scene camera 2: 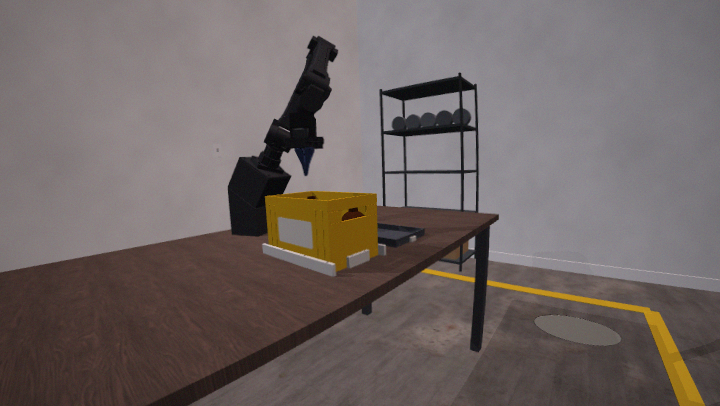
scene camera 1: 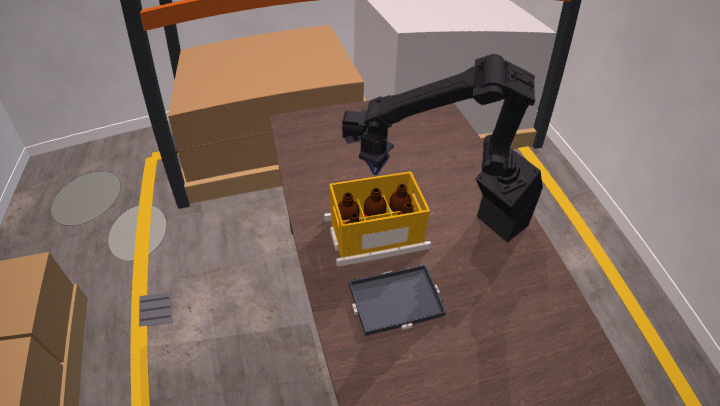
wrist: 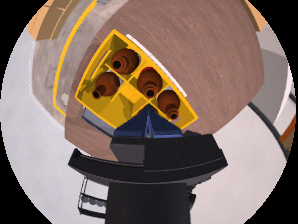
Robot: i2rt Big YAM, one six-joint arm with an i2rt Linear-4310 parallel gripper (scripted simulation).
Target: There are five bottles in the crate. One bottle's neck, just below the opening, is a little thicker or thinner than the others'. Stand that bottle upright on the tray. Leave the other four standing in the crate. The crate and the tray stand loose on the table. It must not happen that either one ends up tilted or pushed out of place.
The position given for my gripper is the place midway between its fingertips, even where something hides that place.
Note:
I see my gripper [scene camera 2: 306, 175], a yellow crate [scene camera 2: 314, 228] and a grey tray [scene camera 1: 398, 296].
The yellow crate is seen too in the wrist view [wrist: 115, 110]. The grey tray is seen too in scene camera 2 [scene camera 2: 390, 235]. My gripper shows as well in the wrist view [wrist: 148, 109].

